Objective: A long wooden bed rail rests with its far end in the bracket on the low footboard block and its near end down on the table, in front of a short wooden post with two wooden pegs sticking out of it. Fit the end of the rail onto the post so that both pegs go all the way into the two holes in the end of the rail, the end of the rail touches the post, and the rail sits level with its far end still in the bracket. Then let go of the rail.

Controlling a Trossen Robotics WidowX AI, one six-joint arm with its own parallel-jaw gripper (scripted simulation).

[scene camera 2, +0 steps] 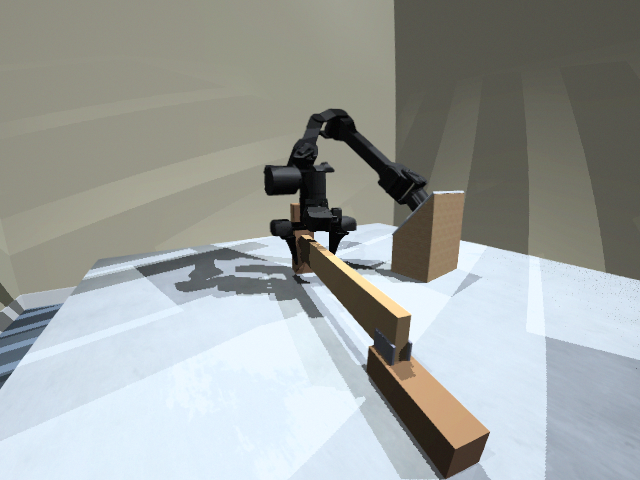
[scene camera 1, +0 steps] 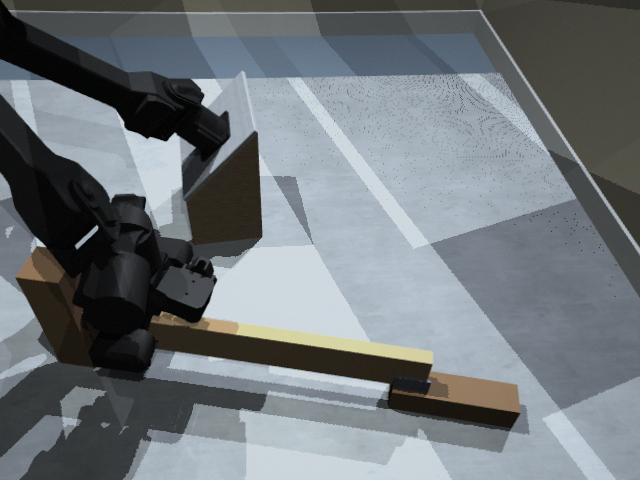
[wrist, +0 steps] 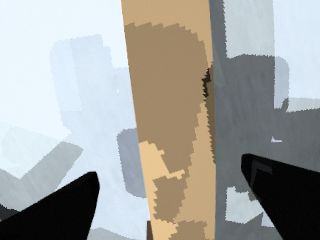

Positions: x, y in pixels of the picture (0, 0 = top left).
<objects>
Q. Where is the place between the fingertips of my gripper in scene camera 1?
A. At 157, 338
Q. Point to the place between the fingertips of my gripper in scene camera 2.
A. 314, 262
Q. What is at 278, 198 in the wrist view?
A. My gripper.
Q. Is my gripper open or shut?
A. Open.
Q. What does my gripper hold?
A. Nothing.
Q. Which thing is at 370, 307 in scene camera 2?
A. A wooden rail.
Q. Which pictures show the wooden rail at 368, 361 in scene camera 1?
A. Scene camera 2, scene camera 1 and the wrist view: all of them.
</objects>
